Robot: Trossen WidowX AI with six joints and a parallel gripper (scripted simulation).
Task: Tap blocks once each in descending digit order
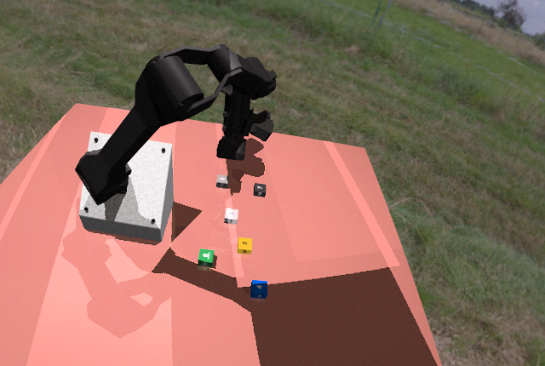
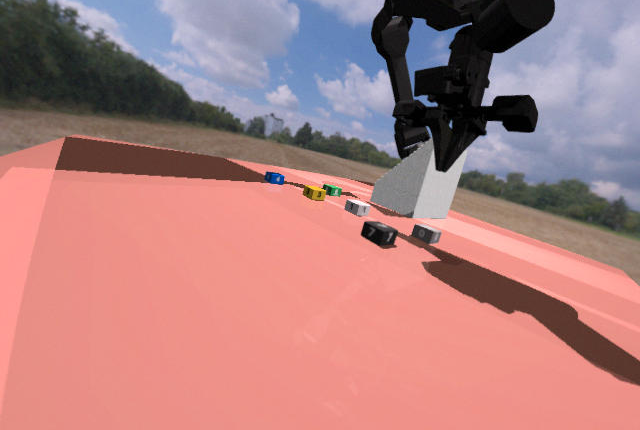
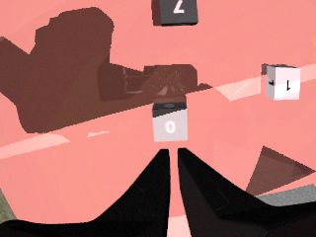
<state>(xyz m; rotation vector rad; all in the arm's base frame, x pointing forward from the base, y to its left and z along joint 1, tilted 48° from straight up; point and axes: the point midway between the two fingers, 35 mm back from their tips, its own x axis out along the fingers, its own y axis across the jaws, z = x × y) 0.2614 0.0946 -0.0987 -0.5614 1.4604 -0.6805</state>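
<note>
My gripper tip is 2 cm past the grey block marked 0 and 10 cm above it. Also, from my gripper tip: yellow block marked 3: 5 cm ahead, 20 cm to the right, 10 cm below; white block marked 1: 1 cm ahead, 12 cm to the right, 10 cm below; black block marked 7: 9 cm ahead, 2 cm to the right, 10 cm below.
</note>
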